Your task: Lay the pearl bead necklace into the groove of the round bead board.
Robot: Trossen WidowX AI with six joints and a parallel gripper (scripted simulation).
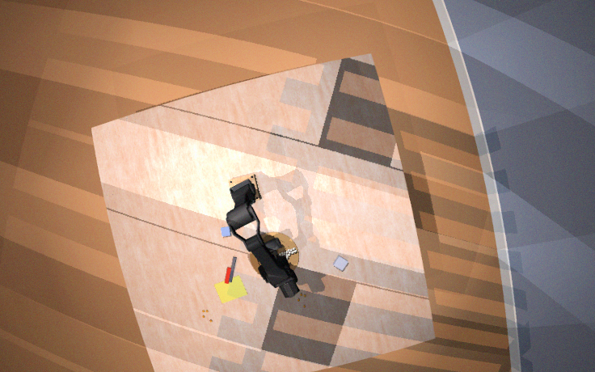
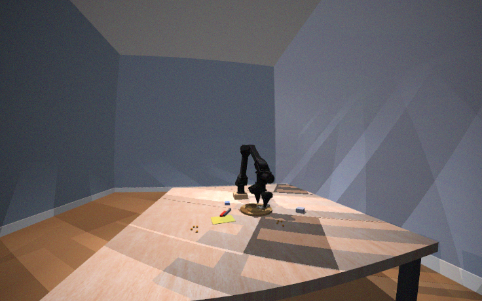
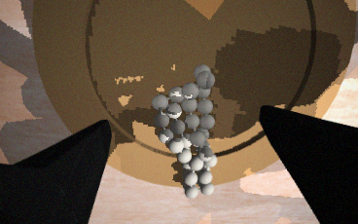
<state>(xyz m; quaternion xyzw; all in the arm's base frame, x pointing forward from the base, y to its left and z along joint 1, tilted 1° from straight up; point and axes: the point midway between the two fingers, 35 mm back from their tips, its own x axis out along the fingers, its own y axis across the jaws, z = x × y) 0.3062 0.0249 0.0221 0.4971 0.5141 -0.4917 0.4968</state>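
The round bead board is 3 cm to the right of my gripper tip, 2 cm below it and 1 cm behind it. Also, from my gripper tip: grey block: 21 cm to the left, 12 cm ahead, 2 cm below; then blue block: 19 cm behind, 17 cm to the right, 2 cm below; then red marker: 23 cm to the right, 2 cm below, 2 cm behind.
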